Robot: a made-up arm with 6 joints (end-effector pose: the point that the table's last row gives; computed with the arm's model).
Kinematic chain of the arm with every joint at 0, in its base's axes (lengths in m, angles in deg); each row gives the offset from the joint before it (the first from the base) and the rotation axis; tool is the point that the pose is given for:
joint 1: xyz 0 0 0.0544 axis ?
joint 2: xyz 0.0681 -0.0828 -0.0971 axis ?
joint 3: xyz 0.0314 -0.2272 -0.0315 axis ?
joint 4: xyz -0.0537 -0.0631 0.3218 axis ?
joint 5: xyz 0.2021 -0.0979 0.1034 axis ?
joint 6: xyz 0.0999 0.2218 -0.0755 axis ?
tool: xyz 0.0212 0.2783 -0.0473
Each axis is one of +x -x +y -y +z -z.
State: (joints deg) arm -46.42 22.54 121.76 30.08 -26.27 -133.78
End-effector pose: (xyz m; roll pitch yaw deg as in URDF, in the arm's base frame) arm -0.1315 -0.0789 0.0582 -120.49 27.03 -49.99
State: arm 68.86 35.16 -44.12 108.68 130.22 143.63
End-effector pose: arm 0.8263 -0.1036 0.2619 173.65 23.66 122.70
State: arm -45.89 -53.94 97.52 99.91 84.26 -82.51
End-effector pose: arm -0.8126 -0.3115 0.2409 -9.71 -10.71 86.01
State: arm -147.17 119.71 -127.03 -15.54 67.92 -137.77
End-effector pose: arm -0.3450 -0.5175 0.9388 93.85 -9.68 27.87
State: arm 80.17 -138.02 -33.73 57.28 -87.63 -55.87
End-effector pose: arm -0.1231 -0.6039 -0.2998 -46.31 46.61 -127.30
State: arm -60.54 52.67 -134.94 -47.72 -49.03 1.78
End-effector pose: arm 0.3032 -0.5450 0.0269 -41.19 -1.72 -86.07
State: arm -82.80 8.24 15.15 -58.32 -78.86 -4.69
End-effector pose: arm 0.2761 -0.1140 0.2753 -152.08 -20.08 83.20
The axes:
joint 1: +y
joint 2: +y
joint 3: +z
joint 4: -z
joint 5: +x
joint 6: -y

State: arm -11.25 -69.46 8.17 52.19 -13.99 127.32
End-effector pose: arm -0.0763 -0.3338 0.4918 140.50 10.01 145.38
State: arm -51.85 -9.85 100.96 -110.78 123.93 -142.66
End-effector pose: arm -0.7563 -0.2008 0.1888 65.39 -81.47 -3.77
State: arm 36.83 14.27 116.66 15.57 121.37 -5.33
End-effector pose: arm 0.8724 0.0315 0.2602 171.79 -13.89 97.79
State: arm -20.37 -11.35 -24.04 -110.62 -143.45 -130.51
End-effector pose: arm 0.4525 -0.1259 0.3766 -7.22 -47.46 -87.43
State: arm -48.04 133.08 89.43 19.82 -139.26 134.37
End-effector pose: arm 0.2633 -0.2358 -0.6192 -99.82 -39.16 -140.52
